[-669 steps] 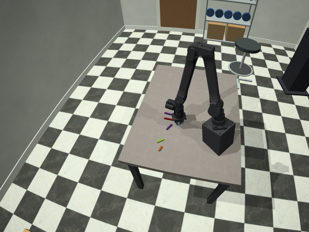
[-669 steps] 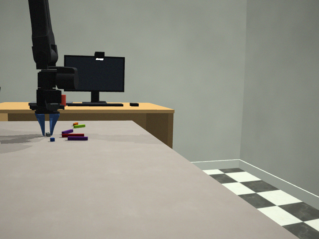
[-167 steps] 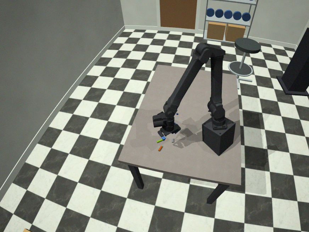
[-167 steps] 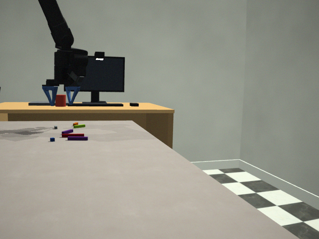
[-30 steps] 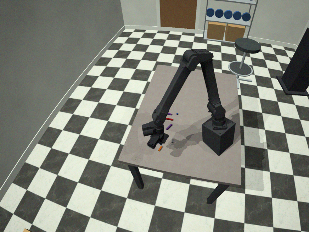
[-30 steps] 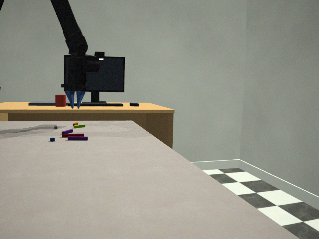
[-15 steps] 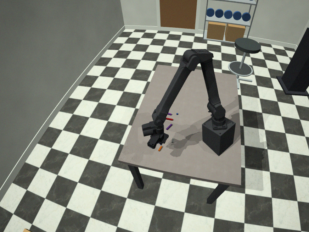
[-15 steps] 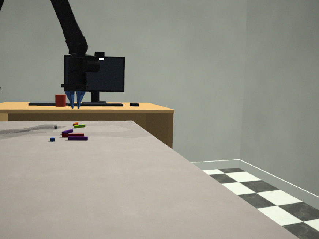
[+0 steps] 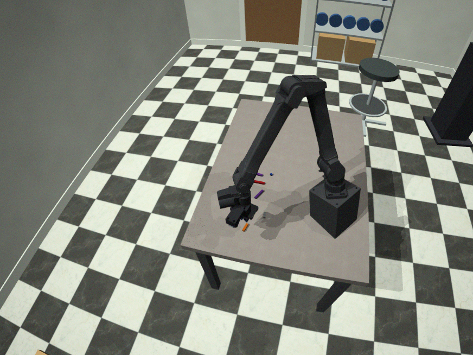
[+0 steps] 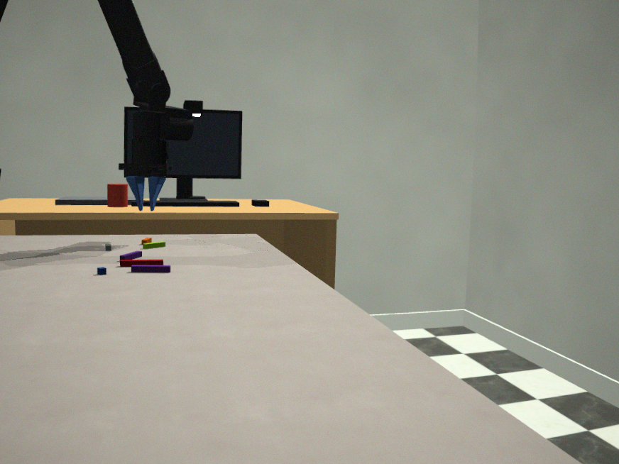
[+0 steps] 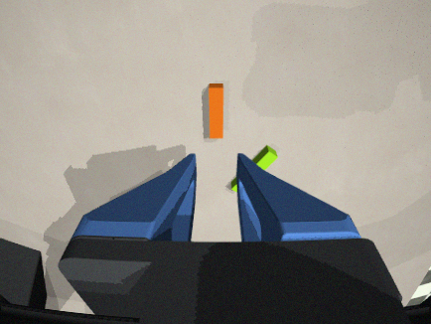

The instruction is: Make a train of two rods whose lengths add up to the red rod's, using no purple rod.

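Right now my hand is 7 cm above the orange rod. From my hand the other things lie so: grey rod (8 cm behind, 7 cm to the right, 7 cm below); lime rod (1 cm ahead, 6 cm to the right, 7 cm below); purple rod (5 cm behind, 19 cm to the right, 7 cm below).
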